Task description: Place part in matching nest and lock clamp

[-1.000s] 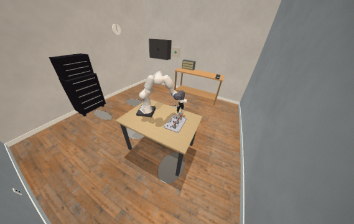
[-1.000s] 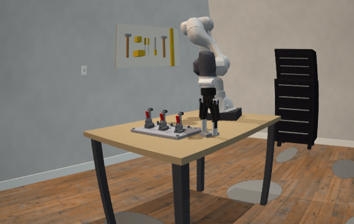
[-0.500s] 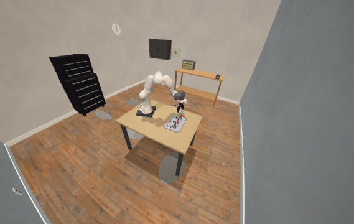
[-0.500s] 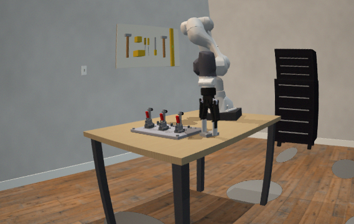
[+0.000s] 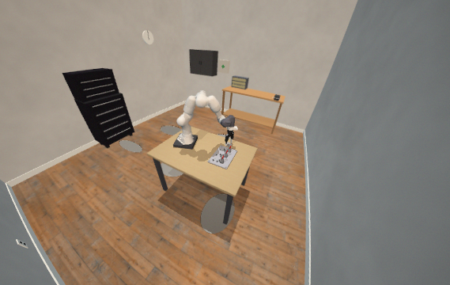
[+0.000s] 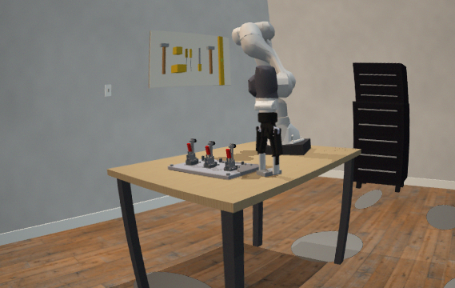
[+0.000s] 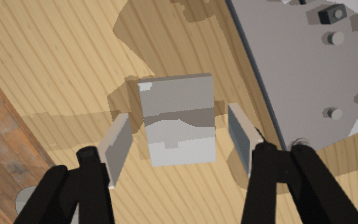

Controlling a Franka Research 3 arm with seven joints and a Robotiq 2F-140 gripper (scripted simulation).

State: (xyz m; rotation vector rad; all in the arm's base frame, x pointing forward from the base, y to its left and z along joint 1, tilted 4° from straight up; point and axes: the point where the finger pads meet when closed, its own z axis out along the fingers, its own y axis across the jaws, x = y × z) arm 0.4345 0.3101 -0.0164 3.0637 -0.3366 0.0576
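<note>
Now: the grey part 30 mm below my hand. Round my hand: grey fixture plate 240 mm to the right, 70 mm ahead, 30 mm below; clamp 350 mm to the right, 110 mm ahead, 30 mm above.
</note>
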